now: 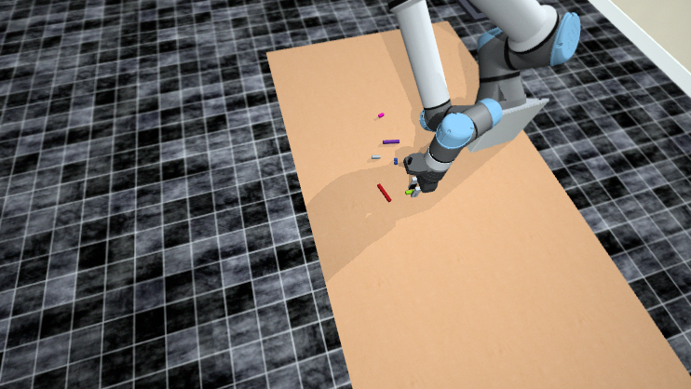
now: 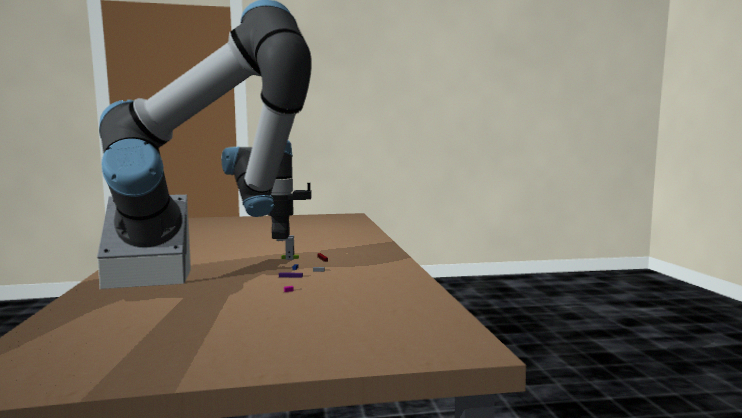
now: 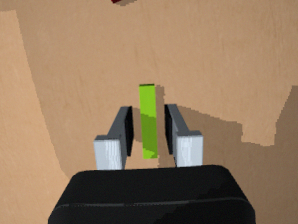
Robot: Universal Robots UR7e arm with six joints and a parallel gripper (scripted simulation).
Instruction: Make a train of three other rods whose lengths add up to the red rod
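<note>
My gripper is now 10 mm above the lime rod. Also, from my hand: red rod: 90 mm ahead, 30 mm to the right, 10 mm below; purple rod: 210 mm to the right, 10 mm below, 10 mm behind; grey rod: 170 mm to the right, 60 mm ahead, 10 mm below.
</note>
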